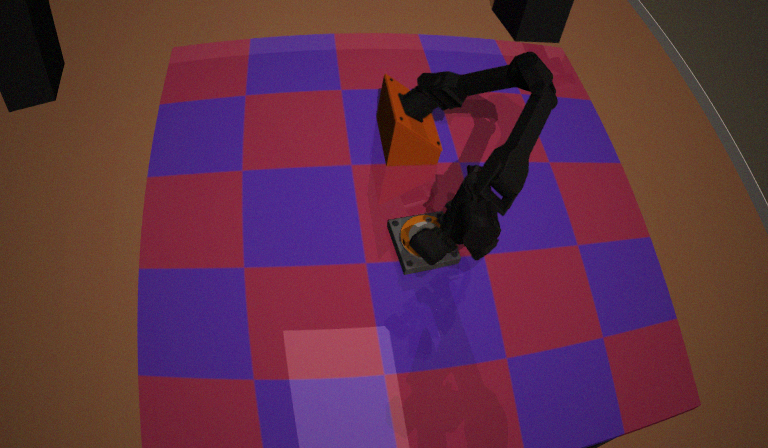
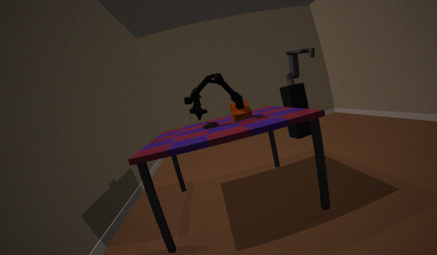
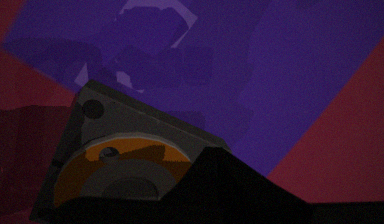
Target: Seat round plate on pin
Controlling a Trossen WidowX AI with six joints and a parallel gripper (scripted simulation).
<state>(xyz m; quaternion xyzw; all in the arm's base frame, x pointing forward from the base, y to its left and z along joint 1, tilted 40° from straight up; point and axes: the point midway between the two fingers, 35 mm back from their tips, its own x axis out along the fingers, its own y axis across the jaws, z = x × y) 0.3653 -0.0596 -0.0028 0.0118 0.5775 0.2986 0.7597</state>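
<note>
My gripper tip is now 70 mm past the round plate, 40 mm above it and 10 mm to the left of it.
</note>
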